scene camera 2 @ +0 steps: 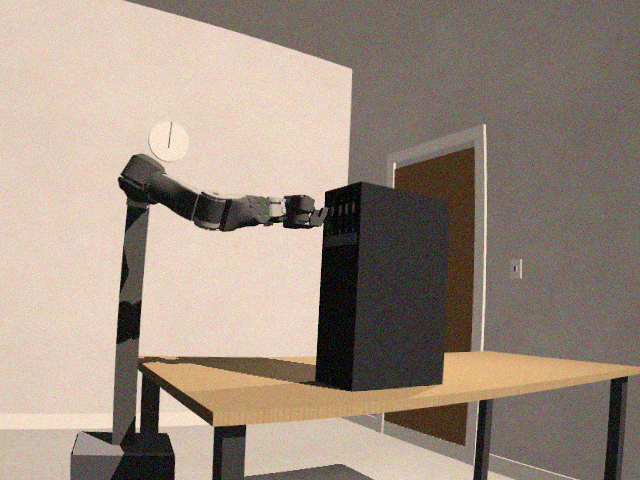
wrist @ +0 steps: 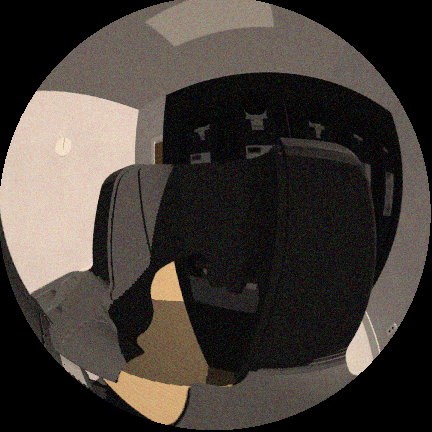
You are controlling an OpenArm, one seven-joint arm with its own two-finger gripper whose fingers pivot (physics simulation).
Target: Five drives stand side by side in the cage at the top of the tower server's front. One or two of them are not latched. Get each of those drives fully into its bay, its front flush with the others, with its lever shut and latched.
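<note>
The tower server (scene camera 2: 403, 289) (wrist: 220, 95) stands upright on the table, its dark front facing the arm. The drives (scene camera 2: 346, 214) (wrist: 256, 137) stand side by side in the cage at the top of its front. Light grey latch parts and pale labels show on several drives in the wrist view. My gripper (scene camera 2: 326, 212) is shut and empty, its fingertips close to the drive fronts at the cage's far side in the scene view; contact cannot be told. In the wrist view its dark body hides the lower drive fronts. Which lever is unlatched, or which drive stands proud, is too dark to tell.
The wooden table (scene camera 2: 542, 365) (wrist: 150, 400) carries the server near its front edge. The arm reaches in level from its post (scene camera 2: 135, 268) at the left. A grey strip (scene camera 2: 341, 239) (wrist: 225, 296) runs below the cage. A door (scene camera 2: 460, 289) stands behind the server.
</note>
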